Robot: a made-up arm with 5 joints. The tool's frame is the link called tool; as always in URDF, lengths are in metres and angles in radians. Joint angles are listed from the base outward.
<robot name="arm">
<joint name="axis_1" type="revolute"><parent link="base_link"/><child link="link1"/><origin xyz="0.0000 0.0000 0.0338"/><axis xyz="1 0 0"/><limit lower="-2.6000" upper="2.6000"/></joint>
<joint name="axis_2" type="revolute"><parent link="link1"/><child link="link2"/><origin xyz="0.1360 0.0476 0.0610"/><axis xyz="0 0 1"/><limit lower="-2.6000" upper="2.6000"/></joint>
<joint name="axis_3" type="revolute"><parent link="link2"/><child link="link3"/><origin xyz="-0.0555 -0.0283 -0.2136"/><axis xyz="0 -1 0"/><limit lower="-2.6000" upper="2.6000"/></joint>
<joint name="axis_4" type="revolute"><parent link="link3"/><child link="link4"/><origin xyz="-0.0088 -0.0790 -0.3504"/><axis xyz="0 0 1"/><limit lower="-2.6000" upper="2.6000"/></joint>
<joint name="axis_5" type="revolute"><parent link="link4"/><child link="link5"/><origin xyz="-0.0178 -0.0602 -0.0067"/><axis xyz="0 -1 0"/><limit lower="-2.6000" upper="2.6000"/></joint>
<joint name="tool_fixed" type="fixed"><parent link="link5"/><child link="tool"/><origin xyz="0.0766 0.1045 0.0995"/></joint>
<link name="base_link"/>
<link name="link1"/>
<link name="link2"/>
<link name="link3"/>
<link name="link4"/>
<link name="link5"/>
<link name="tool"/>
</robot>
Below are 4 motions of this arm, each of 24 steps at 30 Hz.
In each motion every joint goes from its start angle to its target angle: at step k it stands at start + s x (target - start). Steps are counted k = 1, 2, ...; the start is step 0. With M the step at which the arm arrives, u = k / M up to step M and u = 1 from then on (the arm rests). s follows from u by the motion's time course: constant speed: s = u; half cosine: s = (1 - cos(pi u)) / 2; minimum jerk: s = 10 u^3 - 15 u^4 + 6 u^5.
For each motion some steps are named. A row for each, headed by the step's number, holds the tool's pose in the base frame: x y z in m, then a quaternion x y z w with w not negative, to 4 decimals.
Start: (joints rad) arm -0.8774 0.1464 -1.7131 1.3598 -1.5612
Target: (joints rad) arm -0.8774 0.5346 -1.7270 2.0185 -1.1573
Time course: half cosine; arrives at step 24
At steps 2, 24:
2: -0.3339 -0.0700 0.0306 -0.0331 -0.9665 -0.2374 0.0915
24: -0.2117 -0.1252 0.1849 -0.1446 -0.8584 -0.4826 0.0964

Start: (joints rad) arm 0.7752 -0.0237 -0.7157 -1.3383 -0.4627
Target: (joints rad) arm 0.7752 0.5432 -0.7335 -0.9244 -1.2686
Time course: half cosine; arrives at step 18
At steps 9, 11, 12, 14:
9: -0.0389 0.1899 -0.4332 0.2101 0.7293 -0.1922 0.6221
11: -0.0254 0.1919 -0.4533 0.1971 0.7588 -0.1156 0.6100
12: -0.0195 0.1930 -0.4619 0.1868 0.7718 -0.0810 0.6024
14: -0.0103 0.1948 -0.4751 0.1636 0.7924 -0.0245 0.5871

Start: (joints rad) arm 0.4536 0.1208 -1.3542 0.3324 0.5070
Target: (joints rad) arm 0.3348 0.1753 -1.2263 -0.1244 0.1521
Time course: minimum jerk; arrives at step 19
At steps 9, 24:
9: -0.1347 0.0374 -0.1920 0.1881 0.4279 0.1963 0.8620
24: -0.1227 0.0255 -0.2463 0.0601 0.4936 0.1111 0.8605

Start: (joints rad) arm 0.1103 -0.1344 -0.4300 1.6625 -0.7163
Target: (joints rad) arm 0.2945 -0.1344 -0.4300 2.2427 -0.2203
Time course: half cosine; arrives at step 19
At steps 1, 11, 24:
1: -0.1137 0.1217 -0.3833 -0.0454 0.3307 0.7126 0.6171
11: -0.1273 0.1236 -0.3325 0.0845 0.1218 0.8323 0.5342
24: -0.1264 0.1149 -0.3134 0.1713 0.0036 0.8761 0.4507

